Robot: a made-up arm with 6 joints.
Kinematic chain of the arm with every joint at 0, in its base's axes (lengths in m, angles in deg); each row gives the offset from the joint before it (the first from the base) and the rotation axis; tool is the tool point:
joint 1: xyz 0 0 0.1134 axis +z
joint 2: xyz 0 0.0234 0 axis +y
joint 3: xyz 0 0 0.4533 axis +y
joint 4: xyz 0 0 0.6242 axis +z
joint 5: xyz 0 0 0 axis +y
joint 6: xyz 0 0 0.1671 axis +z
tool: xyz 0 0 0
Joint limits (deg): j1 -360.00..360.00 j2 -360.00..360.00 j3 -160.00..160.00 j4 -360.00..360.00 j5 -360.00..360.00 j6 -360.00..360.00
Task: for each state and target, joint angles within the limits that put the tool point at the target. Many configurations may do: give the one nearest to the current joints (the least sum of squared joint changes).
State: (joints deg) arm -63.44 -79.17 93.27 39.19 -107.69 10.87
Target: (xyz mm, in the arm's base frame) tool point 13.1 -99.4 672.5
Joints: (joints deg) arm -52.40 -58.59 127.85 28.76 -113.62 10.87
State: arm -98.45 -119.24 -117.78 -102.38 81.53 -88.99
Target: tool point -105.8 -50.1 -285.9
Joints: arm -91.31 -98.94 -127.96 -128.49 101.81 -88.99
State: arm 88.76 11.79 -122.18 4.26 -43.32 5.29
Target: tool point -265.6 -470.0 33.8
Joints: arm 63.23 -0.11 -126.20 -1.05 -41.47 5.29
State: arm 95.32 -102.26 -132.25 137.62 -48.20 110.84
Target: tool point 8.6 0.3 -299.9
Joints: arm 94.57 -70.11 -158.86 167.84 -65.37 110.84
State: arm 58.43 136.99 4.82 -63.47 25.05 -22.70
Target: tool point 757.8 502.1 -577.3
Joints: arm 40.39 113.02 18.32 -63.84 61.66 -22.70
